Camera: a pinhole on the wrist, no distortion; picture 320 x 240 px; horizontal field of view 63.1 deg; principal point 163.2 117.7 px. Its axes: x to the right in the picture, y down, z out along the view. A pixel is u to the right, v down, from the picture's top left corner.
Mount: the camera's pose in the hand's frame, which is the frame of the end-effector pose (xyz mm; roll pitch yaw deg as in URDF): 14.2 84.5 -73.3 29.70 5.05 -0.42
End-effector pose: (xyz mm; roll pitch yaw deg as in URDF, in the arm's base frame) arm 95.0 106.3 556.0 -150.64 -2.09 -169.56
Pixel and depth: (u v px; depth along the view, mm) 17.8 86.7 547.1
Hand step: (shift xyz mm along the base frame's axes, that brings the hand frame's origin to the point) 314.0 -352.7 -235.0
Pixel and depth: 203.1 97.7 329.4
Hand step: -56.7 -197.3 -116.9
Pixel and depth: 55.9 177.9 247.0
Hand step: 73.2 -64.1 -163.1
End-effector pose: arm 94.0 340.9 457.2 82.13 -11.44 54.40
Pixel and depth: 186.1 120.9 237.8
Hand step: 141.2 -34.8 -2.0
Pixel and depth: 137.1 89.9 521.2
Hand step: 328.8 -196.8 -168.4
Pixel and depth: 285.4 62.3 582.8
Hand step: 528.0 75.3 -194.6
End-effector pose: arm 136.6 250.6 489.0 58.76 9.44 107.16
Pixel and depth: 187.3 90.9 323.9
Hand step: 186.1 126.8 -3.5
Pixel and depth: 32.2 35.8 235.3
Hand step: 160.1 -48.4 -12.5
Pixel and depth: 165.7 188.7 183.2
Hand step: 57.8 65.8 82.1
